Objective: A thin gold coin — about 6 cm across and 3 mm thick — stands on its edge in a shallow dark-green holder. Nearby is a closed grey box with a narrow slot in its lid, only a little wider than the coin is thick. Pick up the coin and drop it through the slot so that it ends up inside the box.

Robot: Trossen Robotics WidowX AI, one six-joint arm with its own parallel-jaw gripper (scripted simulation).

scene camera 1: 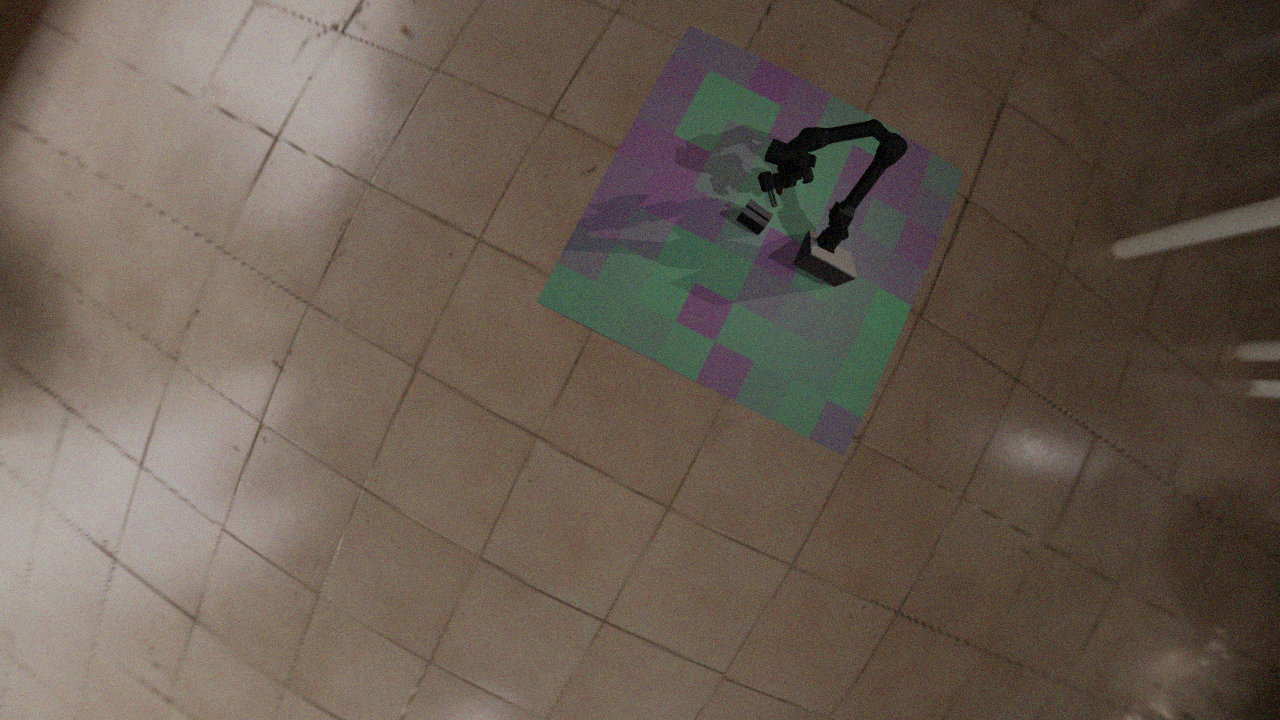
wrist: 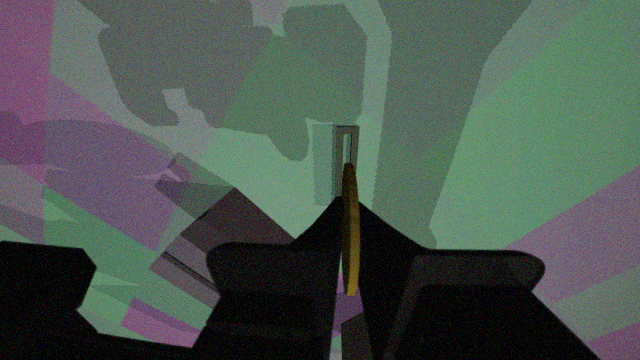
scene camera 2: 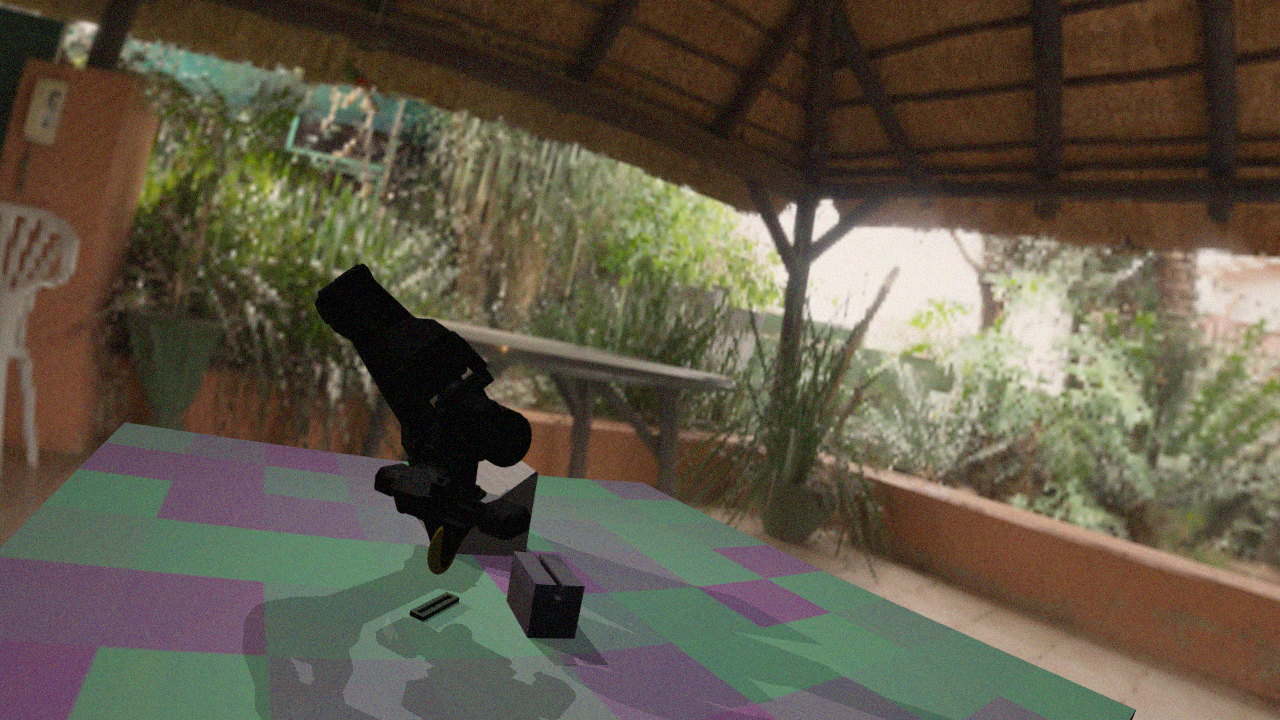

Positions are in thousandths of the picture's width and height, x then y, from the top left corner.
Scene:
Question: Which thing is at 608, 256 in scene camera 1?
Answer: My gripper.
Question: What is my gripper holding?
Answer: A gold coin.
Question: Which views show my gripper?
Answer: Scene camera 1, the wrist view and scene camera 2: all of them.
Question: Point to a gold coin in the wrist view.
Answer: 548, 696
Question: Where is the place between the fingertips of my gripper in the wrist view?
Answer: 538, 562

